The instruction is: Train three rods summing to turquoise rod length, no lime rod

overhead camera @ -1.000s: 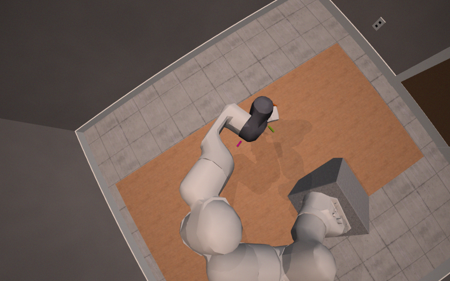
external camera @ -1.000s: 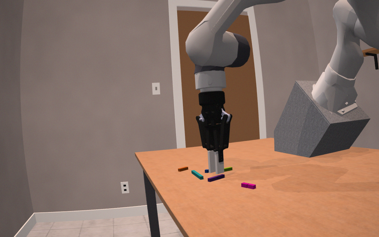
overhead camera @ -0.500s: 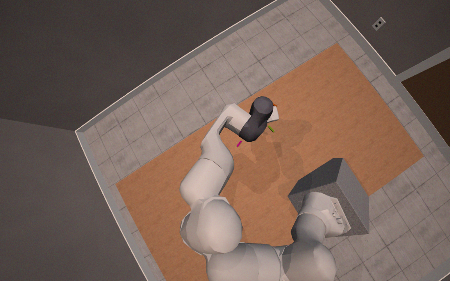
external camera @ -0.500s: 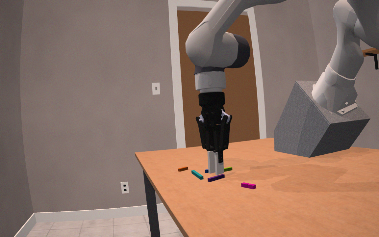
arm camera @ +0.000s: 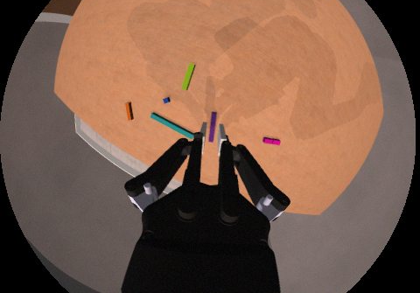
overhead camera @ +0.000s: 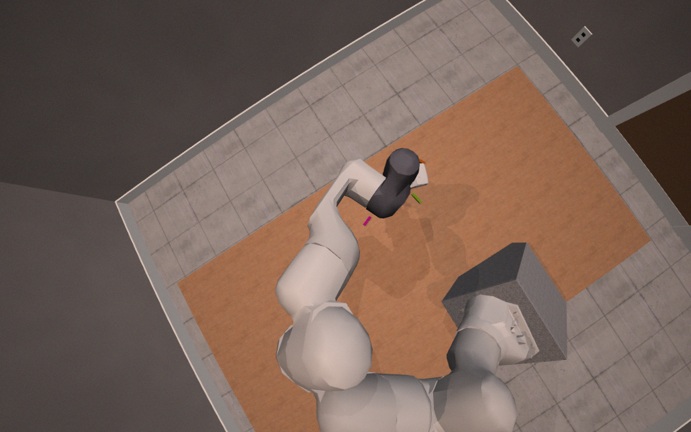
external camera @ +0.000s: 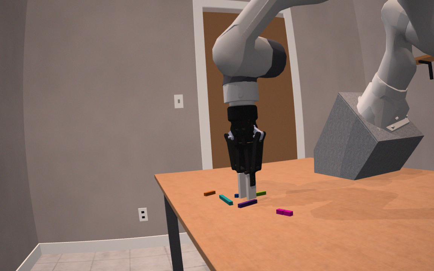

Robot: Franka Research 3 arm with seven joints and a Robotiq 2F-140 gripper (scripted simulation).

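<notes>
Now: the purple rod 5 cm below my hand. From my hand the other things lie so: lime rod: 8 cm to the right, 7 cm behind, 5 cm below; blue cube: 10 cm to the right, 5 cm below, 1 cm behind; turquoise rod: 8 cm to the right, 5 cm below, 3 cm ahead.
</notes>
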